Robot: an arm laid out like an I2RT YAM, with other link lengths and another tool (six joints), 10 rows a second.
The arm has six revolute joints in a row. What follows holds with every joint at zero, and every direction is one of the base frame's.
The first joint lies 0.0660 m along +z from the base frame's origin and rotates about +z.
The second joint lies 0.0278 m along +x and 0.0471 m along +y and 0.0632 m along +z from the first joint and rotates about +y.
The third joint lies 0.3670 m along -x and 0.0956 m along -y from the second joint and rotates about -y.
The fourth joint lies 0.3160 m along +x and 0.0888 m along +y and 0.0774 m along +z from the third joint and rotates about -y.
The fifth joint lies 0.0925 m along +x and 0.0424 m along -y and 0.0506 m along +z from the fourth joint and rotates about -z.
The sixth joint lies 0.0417 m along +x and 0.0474 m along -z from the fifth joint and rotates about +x.
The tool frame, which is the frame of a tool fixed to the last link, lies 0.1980 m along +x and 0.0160 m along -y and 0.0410 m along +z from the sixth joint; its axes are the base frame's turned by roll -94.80, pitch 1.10 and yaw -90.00 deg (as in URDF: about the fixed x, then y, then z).
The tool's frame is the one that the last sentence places.
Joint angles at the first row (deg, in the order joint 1, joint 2, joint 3, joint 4, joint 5, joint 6):
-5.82, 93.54, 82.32, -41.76, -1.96, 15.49
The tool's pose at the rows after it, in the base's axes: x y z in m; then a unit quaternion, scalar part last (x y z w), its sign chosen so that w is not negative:
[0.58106 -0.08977 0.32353 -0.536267 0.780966 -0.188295 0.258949]
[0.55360 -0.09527 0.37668 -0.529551 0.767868 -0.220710 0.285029]
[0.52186 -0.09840 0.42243 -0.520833 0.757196 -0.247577 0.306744]
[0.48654 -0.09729 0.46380 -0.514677 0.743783 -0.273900 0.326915]
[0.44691 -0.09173 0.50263 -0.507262 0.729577 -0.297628 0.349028]
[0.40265 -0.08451 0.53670 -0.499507 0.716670 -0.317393 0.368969]
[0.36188 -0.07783 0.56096 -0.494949 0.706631 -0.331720 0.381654]
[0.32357 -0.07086 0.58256 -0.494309 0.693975 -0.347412 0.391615]
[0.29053 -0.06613 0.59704 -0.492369 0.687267 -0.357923 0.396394]
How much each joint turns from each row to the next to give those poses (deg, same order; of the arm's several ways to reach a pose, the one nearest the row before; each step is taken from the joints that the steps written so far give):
-1.05, -5.55, 0.66, -1.37, 0.00, -1.12
-0.97, -5.93, 0.11, -1.08, 0.00, -1.07
-0.85, -5.48, 0.39, -1.68, -0.02, -0.59
-0.54, -5.51, 0.31, -1.72, 0.00, -0.77
-0.13, -5.62, 0.52, -2.02, 0.00, -0.26
-0.01, -5.44, 1.14, -2.92, 0.02, -0.02
0.00, -4.33, 1.62, -3.44, 0.05, -0.22
0.00, -3.67, 2.03, -3.30, -0.02, -0.85
0.00, -2.62, 2.32, -3.49, 0.23, -0.46

